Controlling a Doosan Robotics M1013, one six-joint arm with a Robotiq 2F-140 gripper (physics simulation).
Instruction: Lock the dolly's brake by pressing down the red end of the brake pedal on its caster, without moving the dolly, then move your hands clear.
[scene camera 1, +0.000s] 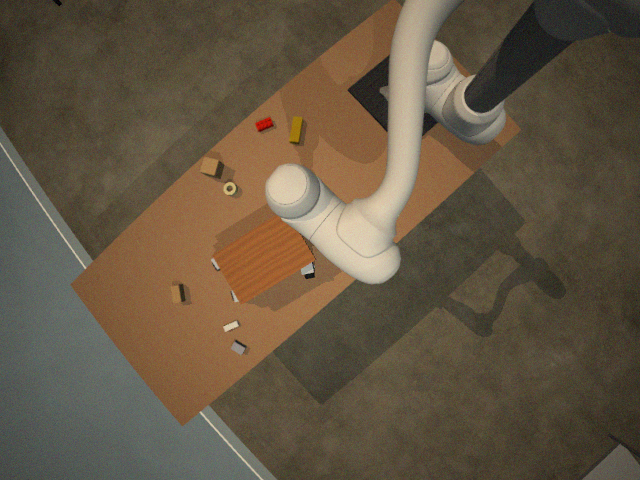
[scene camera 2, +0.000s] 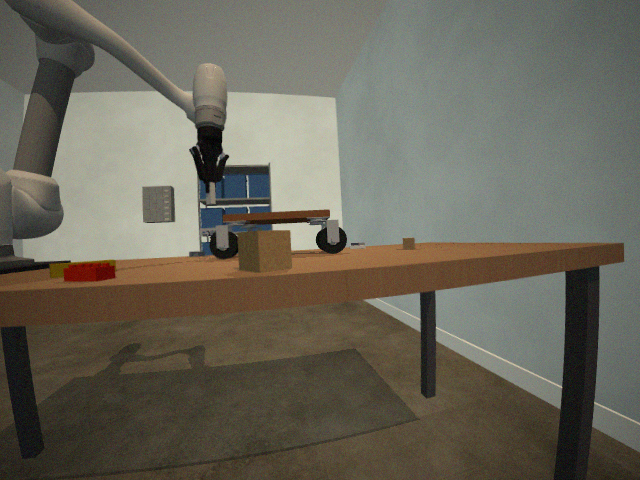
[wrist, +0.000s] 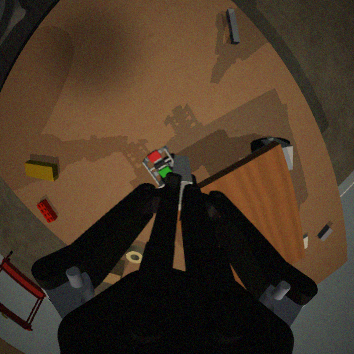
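Where they show: gripper, between the fingertips: (scene camera 2: 210, 204) (wrist: 179, 166); arm's base, origin of its link: (wrist: 1, 22).
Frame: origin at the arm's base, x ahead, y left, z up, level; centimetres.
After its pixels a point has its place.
Observation:
The dolly's wooden deck (scene camera 1: 263, 258) @(x 77.5, y 27.0, z 11.1 cm) (scene camera 2: 276, 216) @(x 77.8, y 16.6, z 9.8 cm) (wrist: 262, 200) @(x 69.7, y 30.5, z 11.1 cm) stands level on casters. In the wrist view, the brake pedal with a red end (wrist: 154, 156) @(x 56.0, y 18.5, z 7.6 cm) and a green end (wrist: 165, 172) @(x 59.2, y 18.6, z 7.3 cm) shows on the caster at the deck's near-left corner; the arm hides it in scene camera 1. My gripper (scene camera 2: 210, 194) @(x 56.9, y 22.5, z 15.3 cm) (wrist: 179, 166) @(x 56.9, y 22.5, z 15.3 cm) is shut and empty, pointing down. Its tips are a little above deck height, by the deck's left end in scene camera 2. In the wrist view they appear just right of the green end, partly covering the caster. The gripper is hidden in scene camera 1.
On the table (scene camera 1: 139, 279) @(x 129.5, y 8.0, z -1.4 cm) (scene camera 2: 465, 253) @(x 118.4, y -5.5, z -1.4 cm) are a yellow block (scene camera 1: 296, 130) @(x 44.8, y -10.4, z 1.0 cm) (wrist: 41, 170) @(x 45.2, y -9.5, z 0.9 cm), a red brick (scene camera 1: 264, 124) @(x 54.2, y -19.2, z 0.5 cm) (scene camera 2: 89, 271) @(x 56.0, y -21.4, z 0.0 cm) (wrist: 47, 210) @(x 54.3, y -18.1, z 0.4 cm), a wooden cube (scene camera 1: 210, 166) @(x 79.7, y -13.6, z 4.7 cm) (scene camera 2: 264, 251) @(x 80.8, y -17.6, z 1.6 cm), a pale ring (scene camera 1: 224, 188) @(x 79.8, y -4.7, z 1.2 cm) and a grey bar (wrist: 233, 26) @(x 42.4, y 42.6, z 0.5 cm). Smaller blocks lie beyond the dolly.

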